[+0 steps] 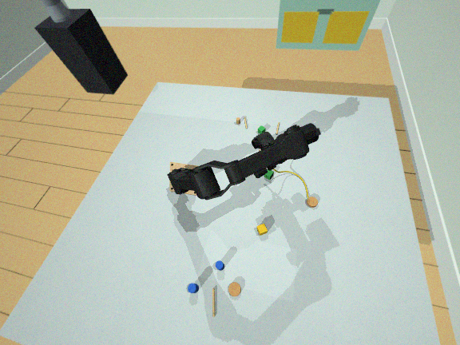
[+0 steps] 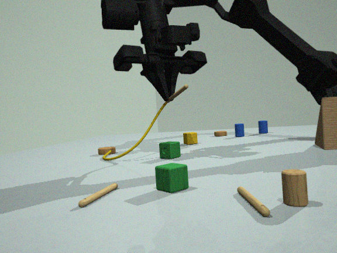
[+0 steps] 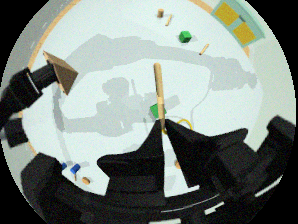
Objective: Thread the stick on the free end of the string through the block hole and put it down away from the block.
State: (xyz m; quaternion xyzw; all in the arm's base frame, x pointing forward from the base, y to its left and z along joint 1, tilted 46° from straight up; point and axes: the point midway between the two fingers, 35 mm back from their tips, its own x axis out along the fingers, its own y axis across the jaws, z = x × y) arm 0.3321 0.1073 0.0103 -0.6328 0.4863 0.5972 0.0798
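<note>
The yellow cube lies 10 mm ahead of my gripper tip, 220 mm to the right of it and 100 mm below it. Also, from my gripper tip: wooden cylinder (190 mm behind, 300 mm to the left, 100 mm below).
</note>
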